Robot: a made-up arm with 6 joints. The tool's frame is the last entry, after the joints.
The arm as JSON. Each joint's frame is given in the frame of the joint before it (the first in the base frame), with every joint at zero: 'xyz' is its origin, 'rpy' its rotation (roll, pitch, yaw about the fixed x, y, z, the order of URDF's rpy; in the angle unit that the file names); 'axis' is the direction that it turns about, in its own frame. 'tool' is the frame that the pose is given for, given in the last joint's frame.
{
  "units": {
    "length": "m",
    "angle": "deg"
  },
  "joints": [
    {
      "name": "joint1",
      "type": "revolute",
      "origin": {
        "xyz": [
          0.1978,
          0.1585,
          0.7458
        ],
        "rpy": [
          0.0,
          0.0,
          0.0
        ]
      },
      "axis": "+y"
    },
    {
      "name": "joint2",
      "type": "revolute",
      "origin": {
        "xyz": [
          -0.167,
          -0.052,
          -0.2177
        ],
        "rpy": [
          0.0,
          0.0,
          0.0
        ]
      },
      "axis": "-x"
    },
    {
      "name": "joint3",
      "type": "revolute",
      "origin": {
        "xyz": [
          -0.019,
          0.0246,
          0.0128
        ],
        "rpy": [
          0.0,
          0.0,
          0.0
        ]
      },
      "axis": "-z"
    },
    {
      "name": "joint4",
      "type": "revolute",
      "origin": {
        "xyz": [
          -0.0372,
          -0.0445,
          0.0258
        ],
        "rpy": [
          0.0,
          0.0,
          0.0
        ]
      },
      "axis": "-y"
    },
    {
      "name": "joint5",
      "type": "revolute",
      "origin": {
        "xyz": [
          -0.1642,
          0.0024,
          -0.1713
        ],
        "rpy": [
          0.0,
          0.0,
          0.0
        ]
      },
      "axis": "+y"
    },
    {
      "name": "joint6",
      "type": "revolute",
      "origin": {
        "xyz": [
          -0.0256,
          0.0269,
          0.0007
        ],
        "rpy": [
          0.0,
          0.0,
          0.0
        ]
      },
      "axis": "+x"
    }
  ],
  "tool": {
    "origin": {
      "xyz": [
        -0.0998,
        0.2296,
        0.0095
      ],
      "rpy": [
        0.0,
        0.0,
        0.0
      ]
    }
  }
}
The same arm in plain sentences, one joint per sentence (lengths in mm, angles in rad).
The arm has six revolute joints in a row. What follows holds with every joint at zero, and every direction is one of the base frame's. The first joint is mounted 197.8 mm along +x and 158.5 mm along +y and 745.8 mm along +z from the base frame's origin and turns about +y. The second joint is mounted 167 mm along -x and 52 mm along -y and 217.7 mm along -z from the first joint and turns about -x. The third joint is mounted 19 mm along -x and 24.6 mm along +y and 12.8 mm along +z from the second joint and turns about -z. The fourth joint is mounted 37.2 mm along -x and 44.5 mm along -y and 25.8 mm along +z from the third joint and turns about -y. The fifth joint is mounted 164.2 mm along -x and 2.4 mm along +y and 171.3 mm along -z from the fourth joint and turns about +y. The sixth joint is mounted 25.6 mm along -x and 26.9 mm along +y and 0.7 mm along +z from the fifth joint and turns about +x. The tool frame, which is the frame that the pose is given for, is mounted 99.8 mm along -x and 229.6 mm along +y and 9.5 mm along +z from the sixth joint; its axes are parallel to the base frame's.
